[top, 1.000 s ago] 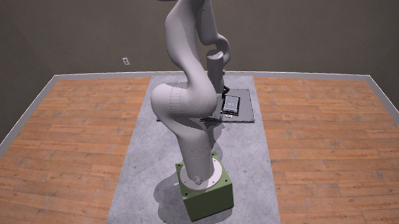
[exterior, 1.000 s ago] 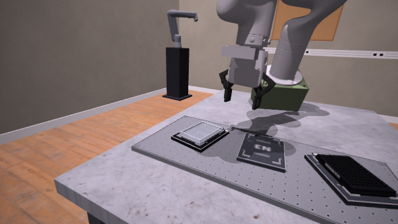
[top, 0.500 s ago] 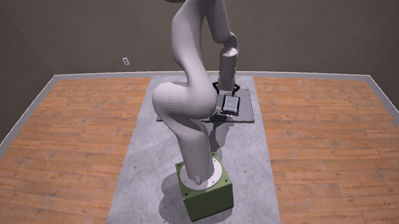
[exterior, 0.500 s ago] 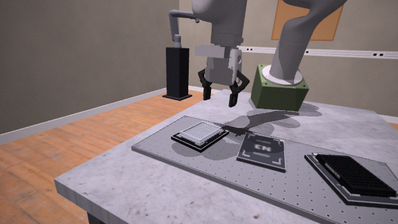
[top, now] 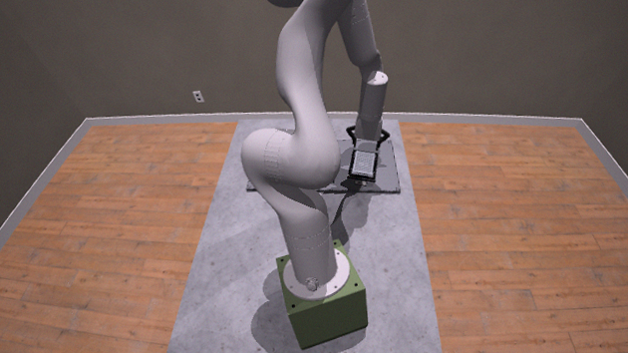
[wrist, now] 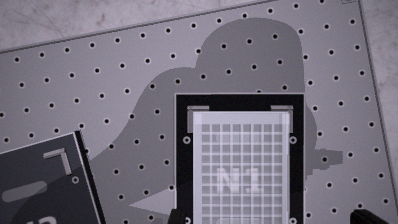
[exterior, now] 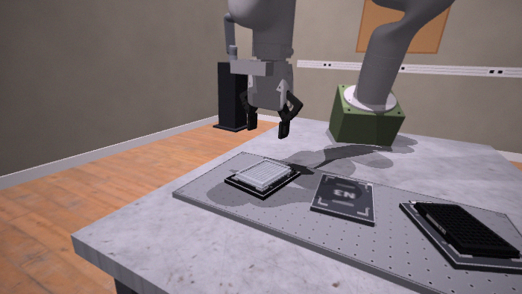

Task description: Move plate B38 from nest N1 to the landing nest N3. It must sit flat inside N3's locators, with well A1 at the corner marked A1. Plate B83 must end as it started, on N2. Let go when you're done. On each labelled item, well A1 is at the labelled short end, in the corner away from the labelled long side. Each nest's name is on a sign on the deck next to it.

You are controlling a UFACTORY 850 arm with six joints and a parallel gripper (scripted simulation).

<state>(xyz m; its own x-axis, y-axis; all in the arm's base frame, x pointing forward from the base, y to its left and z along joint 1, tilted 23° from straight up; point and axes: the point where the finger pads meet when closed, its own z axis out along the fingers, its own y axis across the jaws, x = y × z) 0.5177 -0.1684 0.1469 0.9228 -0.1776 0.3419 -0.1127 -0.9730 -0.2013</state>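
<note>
Now: hand 11 cm above the clear well plate. The rest, counted from my hand: black well plate: 2 cm behind, 39 cm to the left, 11 cm below; then nest N1: 13 cm below; then nest N3: 2 cm behind, 19 cm to the left, 13 cm below.
</note>
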